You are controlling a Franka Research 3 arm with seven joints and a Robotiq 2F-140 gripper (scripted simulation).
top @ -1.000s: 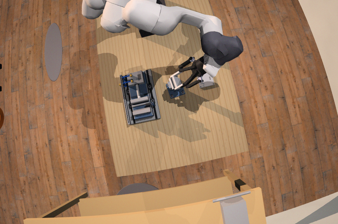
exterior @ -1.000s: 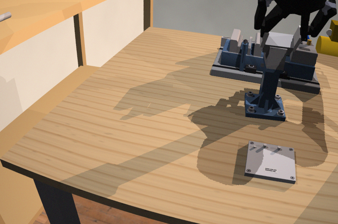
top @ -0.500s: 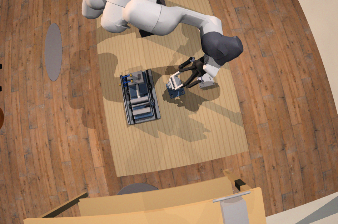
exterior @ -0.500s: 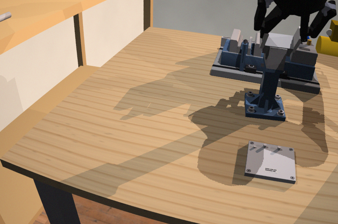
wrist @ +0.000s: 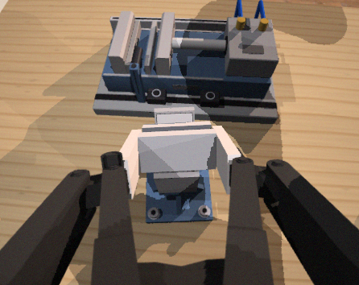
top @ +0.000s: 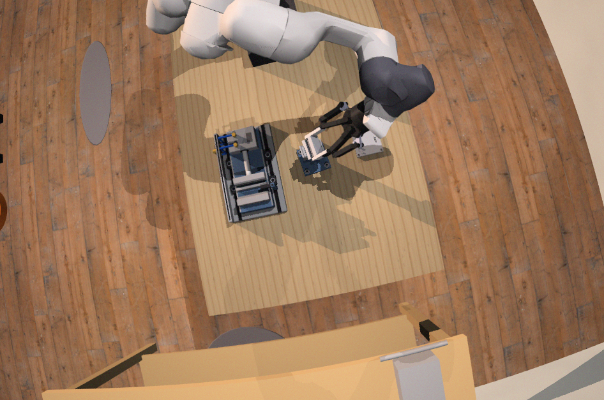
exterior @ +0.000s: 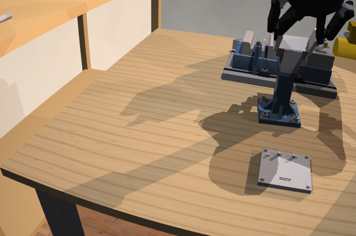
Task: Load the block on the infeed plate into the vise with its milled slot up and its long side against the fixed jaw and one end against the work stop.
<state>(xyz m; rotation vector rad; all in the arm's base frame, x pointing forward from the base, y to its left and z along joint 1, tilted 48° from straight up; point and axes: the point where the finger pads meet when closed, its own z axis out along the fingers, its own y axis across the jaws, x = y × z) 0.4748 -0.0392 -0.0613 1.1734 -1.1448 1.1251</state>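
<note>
Right now the part is 2 cm to the right of my hand and 2 cm below it. Also, from my hand: work stop 6 cm ahead, 19 cm to the right, 9 cm below; v-block post 2 cm to the right, 12 cm below; work stop post 6 cm ahead, 17 cm to the right, 12 cm below.
</note>
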